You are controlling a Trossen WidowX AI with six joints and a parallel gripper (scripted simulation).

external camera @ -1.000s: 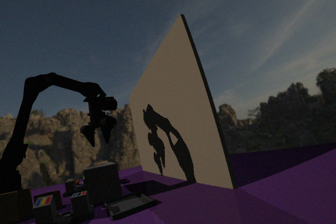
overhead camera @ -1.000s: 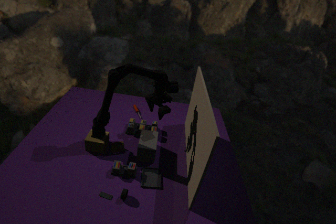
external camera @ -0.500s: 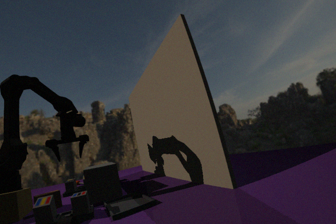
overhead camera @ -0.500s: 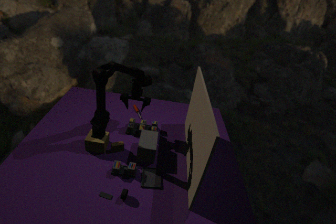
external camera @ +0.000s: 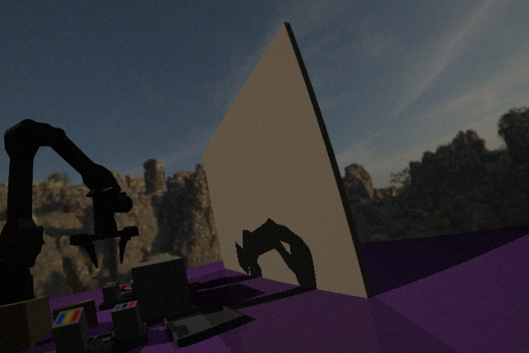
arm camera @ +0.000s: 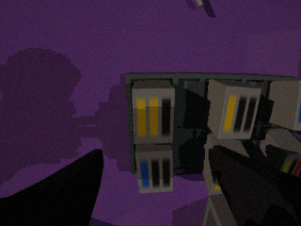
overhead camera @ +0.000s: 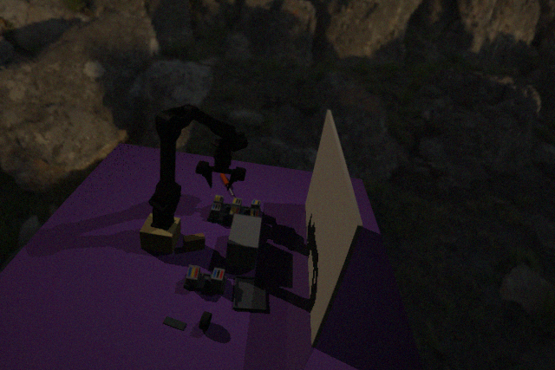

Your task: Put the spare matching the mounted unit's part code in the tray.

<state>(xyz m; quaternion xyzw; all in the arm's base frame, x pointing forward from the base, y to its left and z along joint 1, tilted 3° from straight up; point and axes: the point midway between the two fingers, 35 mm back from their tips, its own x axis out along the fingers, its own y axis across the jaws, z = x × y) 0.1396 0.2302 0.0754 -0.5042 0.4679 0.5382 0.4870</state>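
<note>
Right now the dark spare block is 6 cm below my gripper tip. Also, from my gripper tip: white panel (39 cm ahead, 18 cm to the right, 12 cm above); flat grey tray (21 cm ahead, 39 cm to the right, 10 cm below).
</note>
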